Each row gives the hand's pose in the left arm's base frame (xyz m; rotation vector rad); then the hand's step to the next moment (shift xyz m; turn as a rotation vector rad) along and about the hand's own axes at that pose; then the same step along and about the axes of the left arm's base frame.
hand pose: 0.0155 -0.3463 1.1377 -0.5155 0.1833 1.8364
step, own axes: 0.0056 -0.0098 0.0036 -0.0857 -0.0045 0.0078
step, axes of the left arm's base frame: 0.0069 0.0094 0.0020 0.0229 -0.0699 0.0448
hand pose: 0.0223 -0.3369 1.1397 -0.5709 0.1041 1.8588
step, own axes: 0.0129 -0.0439 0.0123 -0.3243 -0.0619 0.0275
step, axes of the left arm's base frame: 0.0326 0.0314 0.0141 0.1282 -0.2490 0.1770
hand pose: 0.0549 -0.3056 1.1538 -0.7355 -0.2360 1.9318
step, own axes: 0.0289 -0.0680 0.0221 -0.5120 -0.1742 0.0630
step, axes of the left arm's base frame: 0.0293 0.0604 0.0380 0.2484 -0.3543 0.3305
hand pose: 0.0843 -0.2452 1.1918 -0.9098 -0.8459 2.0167
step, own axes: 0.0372 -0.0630 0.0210 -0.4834 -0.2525 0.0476
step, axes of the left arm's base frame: -0.0116 0.0569 0.0493 0.2758 -0.2877 0.3753
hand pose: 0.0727 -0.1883 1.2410 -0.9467 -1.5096 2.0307
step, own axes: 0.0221 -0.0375 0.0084 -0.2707 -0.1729 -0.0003
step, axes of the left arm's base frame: -0.0230 0.0215 0.0312 0.1727 -0.1338 0.2355
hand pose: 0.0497 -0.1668 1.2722 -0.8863 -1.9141 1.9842
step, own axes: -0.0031 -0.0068 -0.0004 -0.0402 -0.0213 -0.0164
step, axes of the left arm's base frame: 0.0011 -0.0007 0.0074 0.0360 -0.0070 0.0315
